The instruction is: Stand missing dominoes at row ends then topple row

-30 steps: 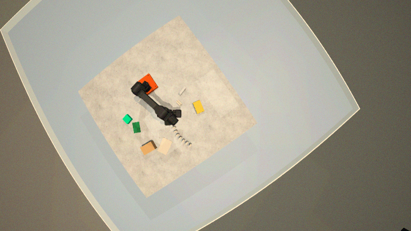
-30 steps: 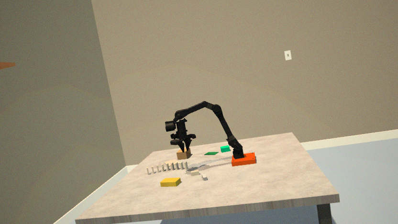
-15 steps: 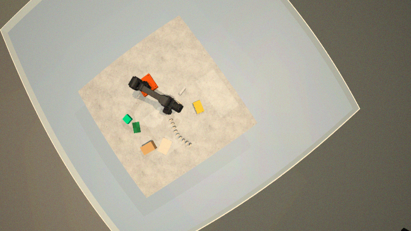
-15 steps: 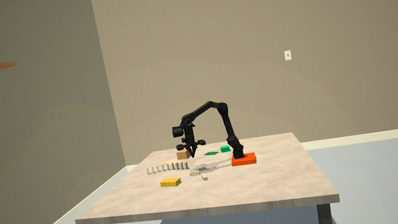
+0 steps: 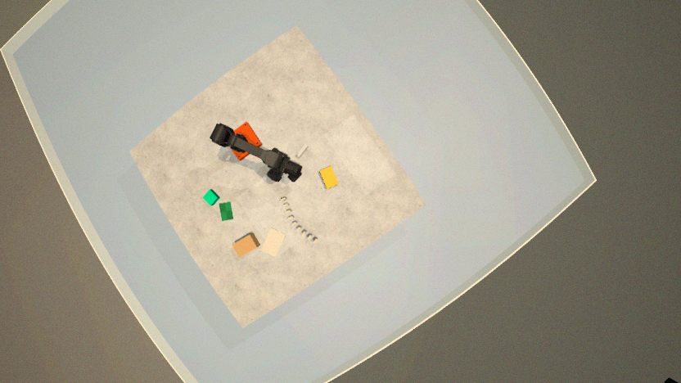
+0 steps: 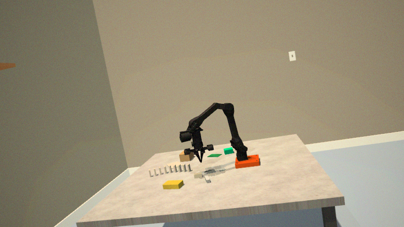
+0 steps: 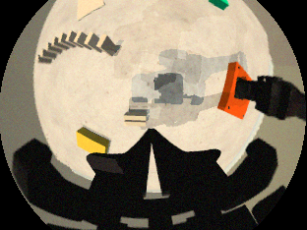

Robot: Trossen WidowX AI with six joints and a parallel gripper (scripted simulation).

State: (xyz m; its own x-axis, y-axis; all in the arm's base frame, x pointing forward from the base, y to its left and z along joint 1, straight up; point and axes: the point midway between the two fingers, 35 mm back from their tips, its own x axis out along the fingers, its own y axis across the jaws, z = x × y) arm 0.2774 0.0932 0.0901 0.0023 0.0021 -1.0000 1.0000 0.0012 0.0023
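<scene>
Now: the yellow block 19 cm ahead of my gripper tip, 11 cm to the left of it and 7 cm below it. Also, from my gripper tip: cream flat tile 37 cm to the right, 21 cm ahead, 9 cm below; then green flat tile 44 cm to the right, 10 cm behind, 9 cm below; then green cube 44 cm to the right, 22 cm behind, 7 cm below.
</scene>
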